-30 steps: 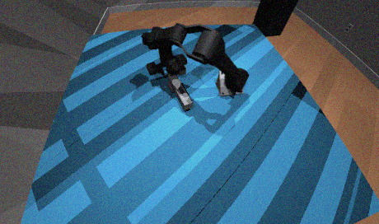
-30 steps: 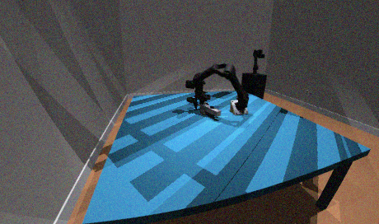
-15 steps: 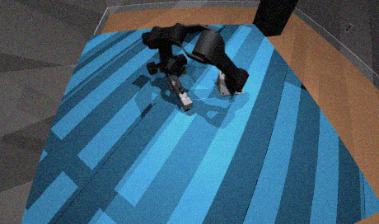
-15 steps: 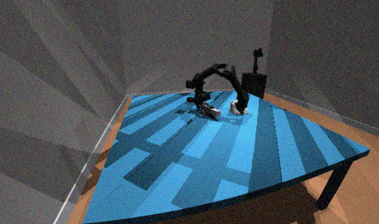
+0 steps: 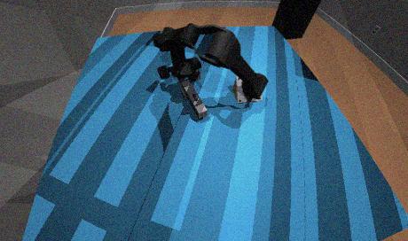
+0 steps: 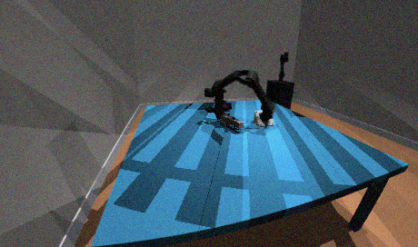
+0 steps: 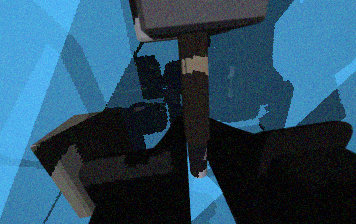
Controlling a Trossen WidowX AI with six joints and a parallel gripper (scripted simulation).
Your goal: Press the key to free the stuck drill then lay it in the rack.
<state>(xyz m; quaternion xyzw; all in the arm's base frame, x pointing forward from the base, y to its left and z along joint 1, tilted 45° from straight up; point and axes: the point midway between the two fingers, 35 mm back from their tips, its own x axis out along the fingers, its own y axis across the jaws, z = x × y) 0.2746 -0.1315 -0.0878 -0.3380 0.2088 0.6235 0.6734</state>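
Now: gripper tip 40 mm to the right of the drill, 40 mm below it and 10 mm past it.
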